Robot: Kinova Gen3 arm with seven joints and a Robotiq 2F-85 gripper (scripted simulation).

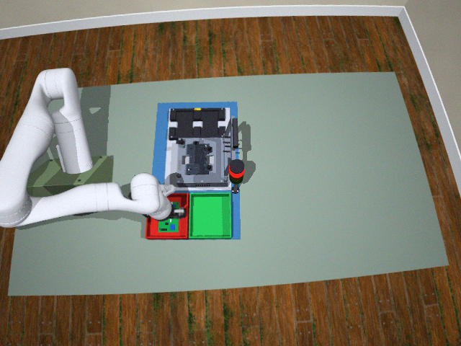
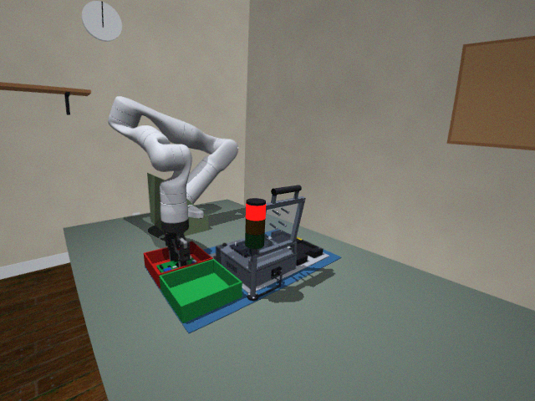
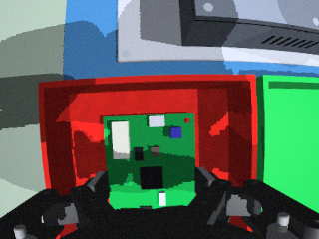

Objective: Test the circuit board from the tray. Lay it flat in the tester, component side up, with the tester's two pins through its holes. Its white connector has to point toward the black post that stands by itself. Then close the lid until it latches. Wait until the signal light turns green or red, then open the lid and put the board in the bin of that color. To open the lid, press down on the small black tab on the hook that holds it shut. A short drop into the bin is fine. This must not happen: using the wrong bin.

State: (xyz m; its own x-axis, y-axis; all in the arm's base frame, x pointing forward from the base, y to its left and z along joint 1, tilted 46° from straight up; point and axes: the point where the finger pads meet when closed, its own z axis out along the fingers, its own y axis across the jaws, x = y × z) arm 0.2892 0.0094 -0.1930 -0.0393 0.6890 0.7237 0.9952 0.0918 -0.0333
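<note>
The red bin lies 10 mm below my hand. The rest, counted from my hand: green bin: 150 mm ahead, 10 mm to the left, 10 mm below; nest: 100 mm ahead, 210 mm to the left, 50 mm above; green circuit board: 10 mm below.
</note>
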